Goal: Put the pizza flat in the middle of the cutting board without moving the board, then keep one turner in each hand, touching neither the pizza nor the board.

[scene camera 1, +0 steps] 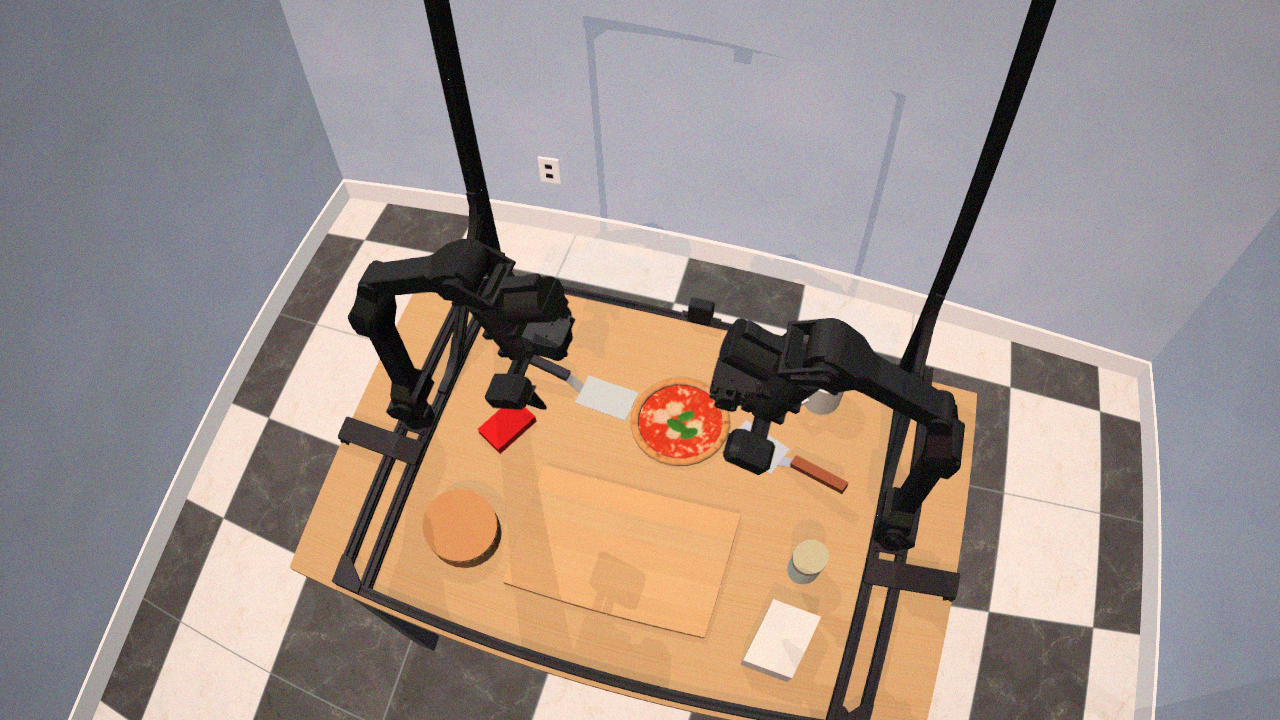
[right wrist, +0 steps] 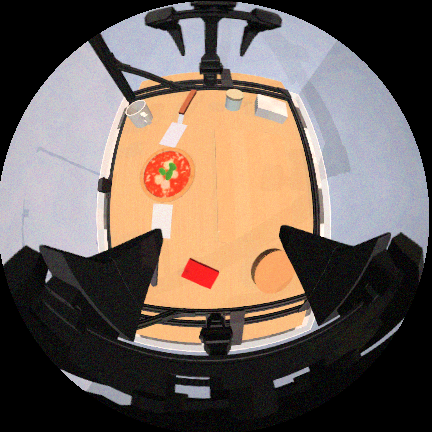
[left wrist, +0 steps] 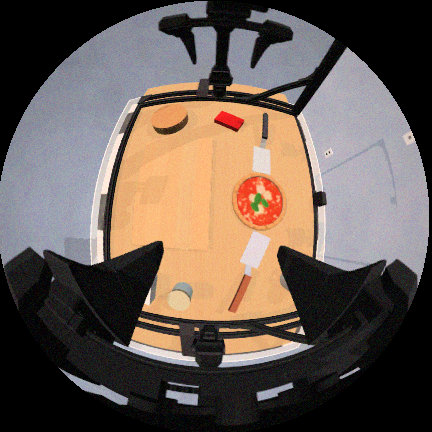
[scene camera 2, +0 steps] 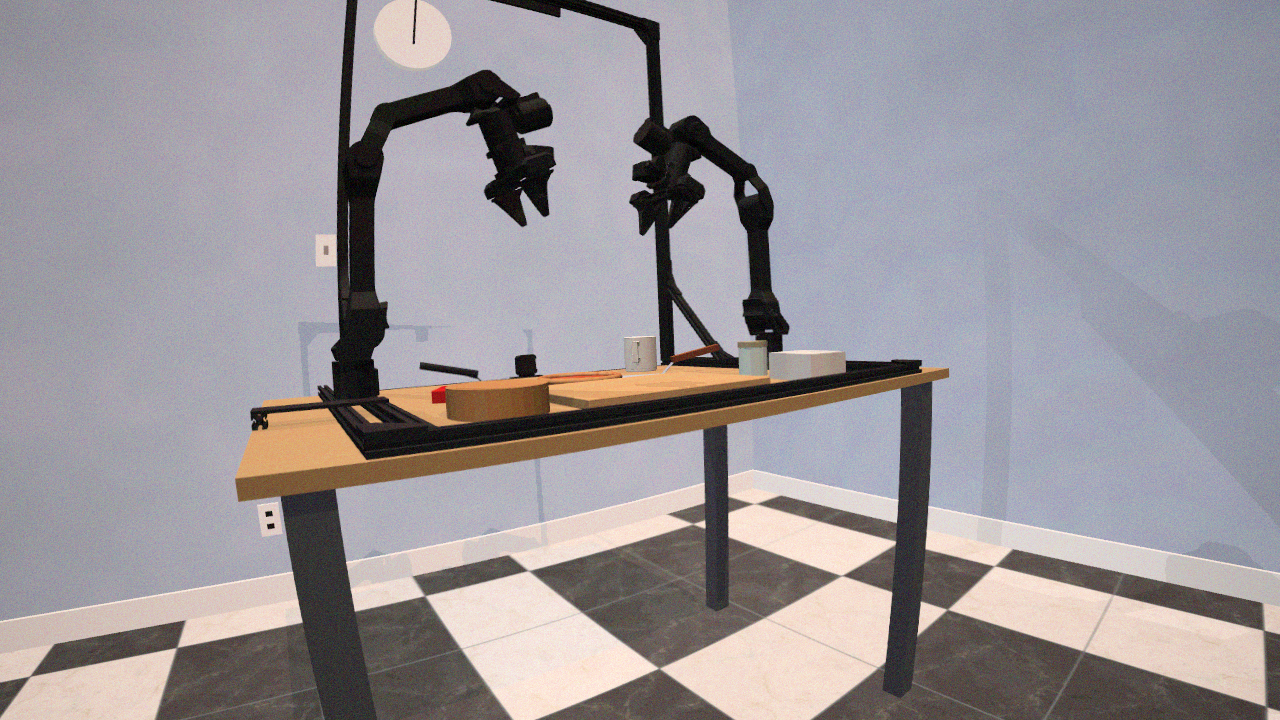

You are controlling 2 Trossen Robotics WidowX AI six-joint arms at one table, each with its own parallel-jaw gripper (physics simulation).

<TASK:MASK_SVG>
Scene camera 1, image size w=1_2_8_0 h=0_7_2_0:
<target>my left gripper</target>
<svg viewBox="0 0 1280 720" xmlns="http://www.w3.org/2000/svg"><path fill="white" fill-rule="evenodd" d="M718 357L709 390L709 397L715 401L714 406L717 409L735 412L737 407L741 406L741 410L748 413L751 412L754 416L750 431L734 429L731 433L728 433L723 457L725 461L760 475L770 469L775 451L774 443L767 439L771 422L778 425L783 424L787 412L790 411L794 414L800 412L802 402L796 405L783 402L774 393L770 379L762 382L720 361Z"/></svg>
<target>my right gripper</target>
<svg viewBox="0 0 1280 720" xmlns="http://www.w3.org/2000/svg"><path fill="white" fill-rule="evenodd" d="M566 297L563 313L555 322L511 323L505 329L495 333L489 333L484 330L482 336L485 340L494 340L499 346L497 354L500 357L508 357L512 360L507 374L494 373L484 398L492 408L522 410L526 405L541 410L547 409L545 403L535 393L536 385L532 385L532 382L524 375L534 354L555 361L560 361L568 356L567 350L573 340L572 327L575 318L572 317L571 310L568 308L569 301Z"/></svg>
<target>pizza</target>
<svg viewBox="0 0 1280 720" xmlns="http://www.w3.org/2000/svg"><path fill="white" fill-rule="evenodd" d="M652 385L641 394L631 413L633 437L643 452L650 458L663 464L690 466L711 458L721 449L730 429L730 415L728 411L717 409L714 406L715 401L709 397L710 386L689 378L672 378Z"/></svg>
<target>brown-handled turner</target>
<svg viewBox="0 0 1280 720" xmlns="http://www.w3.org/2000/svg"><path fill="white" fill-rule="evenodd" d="M768 435L767 439L774 443L775 451L770 469L766 472L771 474L777 466L791 467L840 494L844 493L848 487L847 481L798 455L794 458L784 457L790 449ZM745 420L739 429L750 431L752 423Z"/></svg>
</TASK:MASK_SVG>
